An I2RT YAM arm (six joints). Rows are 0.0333 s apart.
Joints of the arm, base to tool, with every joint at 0 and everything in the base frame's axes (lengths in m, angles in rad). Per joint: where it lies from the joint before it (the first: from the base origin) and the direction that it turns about. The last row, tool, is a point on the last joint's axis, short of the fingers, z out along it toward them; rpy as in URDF.
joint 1: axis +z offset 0 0 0.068
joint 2: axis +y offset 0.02 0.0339 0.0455
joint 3: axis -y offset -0.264 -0.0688 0
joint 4: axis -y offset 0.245 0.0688 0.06
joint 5: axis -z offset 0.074 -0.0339 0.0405
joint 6: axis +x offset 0.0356 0 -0.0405
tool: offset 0 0 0 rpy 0 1.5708 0
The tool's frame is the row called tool.
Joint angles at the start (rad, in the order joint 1, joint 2, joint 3, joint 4, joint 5, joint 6): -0.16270, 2.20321, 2.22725, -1.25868, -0.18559, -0.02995
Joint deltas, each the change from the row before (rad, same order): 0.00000, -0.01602, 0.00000, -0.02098, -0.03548, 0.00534; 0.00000, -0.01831, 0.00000, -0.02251, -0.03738, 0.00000; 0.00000, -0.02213, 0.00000, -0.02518, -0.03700, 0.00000; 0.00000, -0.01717, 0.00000, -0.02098, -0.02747, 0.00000; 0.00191, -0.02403, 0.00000, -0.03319, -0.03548, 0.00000
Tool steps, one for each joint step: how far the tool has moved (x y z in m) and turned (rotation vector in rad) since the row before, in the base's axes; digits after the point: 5 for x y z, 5 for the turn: -0.00484, 0.00205, 0.00643, 0.03575, 0.00025, 0.00668; -0.00553, 0.00222, 0.00734, 0.03559, -0.00159, 0.01208; -0.00670, 0.00238, 0.00879, 0.03509, -0.00267, 0.01183; -0.00548, 0.00184, 0.00669, 0.02633, -0.00046, 0.00869; -0.00815, 0.00336, 0.00909, 0.03476, 0.00361, 0.01292
